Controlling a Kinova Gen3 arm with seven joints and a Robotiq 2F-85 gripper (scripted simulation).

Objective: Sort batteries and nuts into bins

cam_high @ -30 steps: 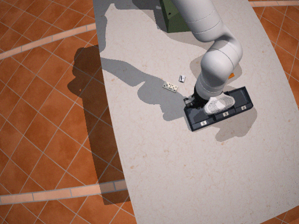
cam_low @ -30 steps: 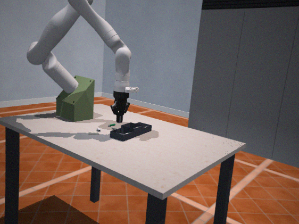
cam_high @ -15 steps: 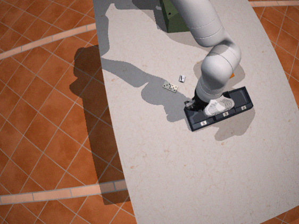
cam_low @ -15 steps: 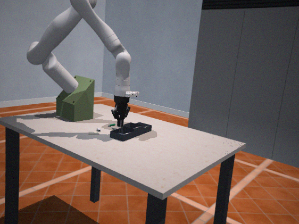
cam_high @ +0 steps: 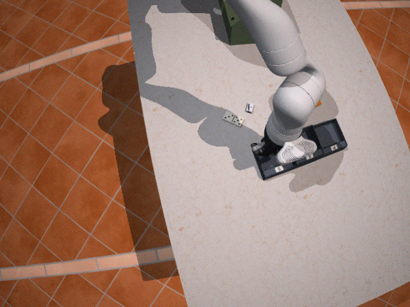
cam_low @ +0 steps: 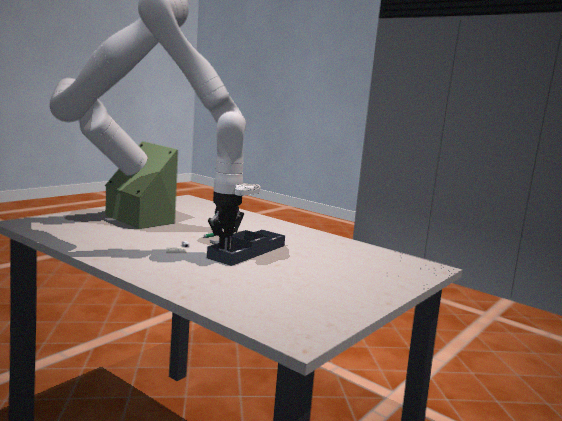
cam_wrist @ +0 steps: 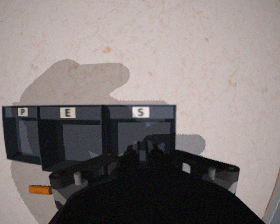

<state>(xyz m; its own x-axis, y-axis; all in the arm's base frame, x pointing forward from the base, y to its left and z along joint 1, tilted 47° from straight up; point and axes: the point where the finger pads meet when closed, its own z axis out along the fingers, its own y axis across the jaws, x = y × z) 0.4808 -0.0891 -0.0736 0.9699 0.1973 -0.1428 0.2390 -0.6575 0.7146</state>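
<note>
My hand is 90 mm to the right of the bin tray and 20 mm above it. The rest, counted from my hand: metal nut (130 mm behind, 30 mm to the right, 30 mm below); then bolt (110 mm behind, 50 mm to the left, 30 mm below); then cream domino (110 mm behind, 80 mm to the right, 30 mm below).
</note>
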